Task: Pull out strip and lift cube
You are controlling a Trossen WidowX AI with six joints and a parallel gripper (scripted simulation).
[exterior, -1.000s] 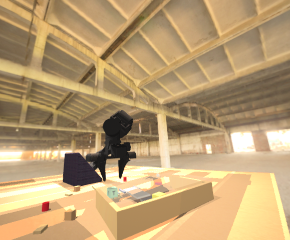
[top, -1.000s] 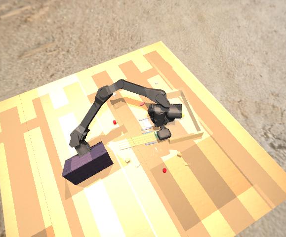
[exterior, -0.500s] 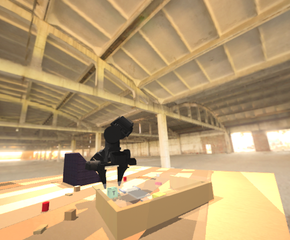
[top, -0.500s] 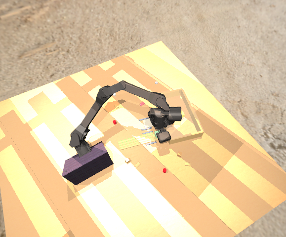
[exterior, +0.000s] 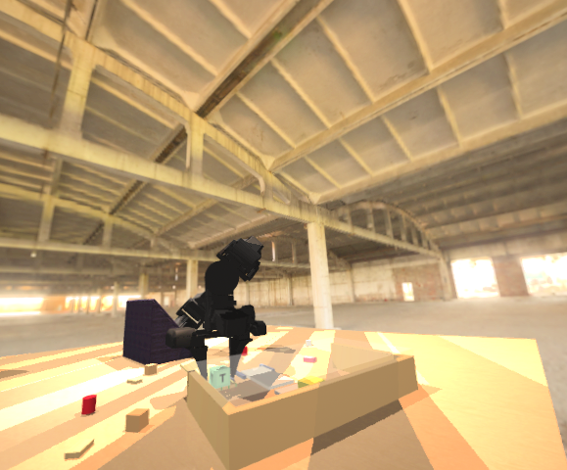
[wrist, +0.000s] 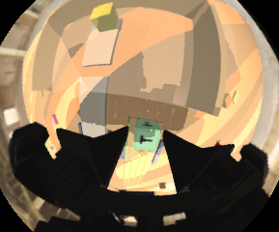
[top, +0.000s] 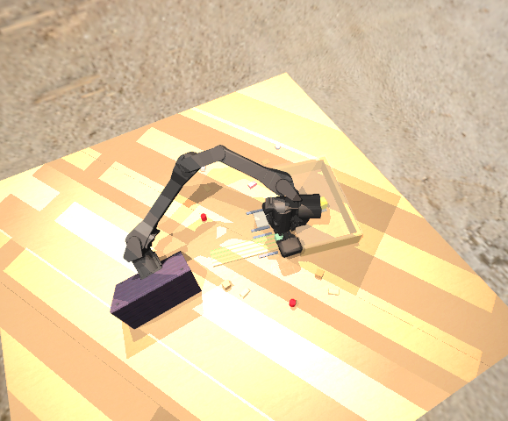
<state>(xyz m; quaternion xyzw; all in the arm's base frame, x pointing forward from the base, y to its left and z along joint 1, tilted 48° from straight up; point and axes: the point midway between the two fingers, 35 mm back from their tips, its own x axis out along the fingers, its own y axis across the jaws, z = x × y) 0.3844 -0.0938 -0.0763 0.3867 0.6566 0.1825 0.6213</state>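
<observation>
Now: gripper tip 90 mm to the right of the grey strip, 40 mm short of it and 10 mm above it.
</observation>
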